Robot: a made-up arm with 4 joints.
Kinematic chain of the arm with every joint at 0, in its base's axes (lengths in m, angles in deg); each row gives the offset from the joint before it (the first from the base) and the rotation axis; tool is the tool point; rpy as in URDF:
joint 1: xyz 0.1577 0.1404 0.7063 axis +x
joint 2: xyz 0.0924 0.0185 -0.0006 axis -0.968 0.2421 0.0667
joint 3: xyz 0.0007 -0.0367 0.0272 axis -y
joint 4: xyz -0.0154 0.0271 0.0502 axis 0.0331 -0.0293 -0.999
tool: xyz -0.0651 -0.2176 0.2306 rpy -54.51 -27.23 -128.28
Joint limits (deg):
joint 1: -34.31..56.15
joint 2: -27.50..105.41
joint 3: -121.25..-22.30
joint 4: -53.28..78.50
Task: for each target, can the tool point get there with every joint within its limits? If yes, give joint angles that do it. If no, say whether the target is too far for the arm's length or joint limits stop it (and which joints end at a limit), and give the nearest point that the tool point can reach.
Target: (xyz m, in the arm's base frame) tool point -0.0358 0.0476 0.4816
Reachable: no: joint limits stop it (at a limit: joint 1, joint 2, joint 3) | nearest point 0.1309 -0.2100 0.6098 | short by 0.333 m
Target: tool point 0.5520 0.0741 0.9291
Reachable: yes | joints -7.07 -13.29 -101.60 61.74
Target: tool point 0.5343 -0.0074 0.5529
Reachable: yes | joints 42.22 -11.59 -84.86 -29.06
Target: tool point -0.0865 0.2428 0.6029
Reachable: no: joint limits stop it (at a limit: joint 1, joint 2, joint 3, joint 4) | nearest point 0.1814 0.4368 0.4274 | short by 0.374 m
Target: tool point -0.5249 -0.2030 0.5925
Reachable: no: too far | nearest point 0.0788 -0.2060 0.7167 | short by 0.616 m
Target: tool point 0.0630 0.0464 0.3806
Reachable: no: joint limits stop it (at a limit: joint 1, joint 2, joint 3) | nearest point 0.1980 -0.2021 0.5549 | short by 0.332 m
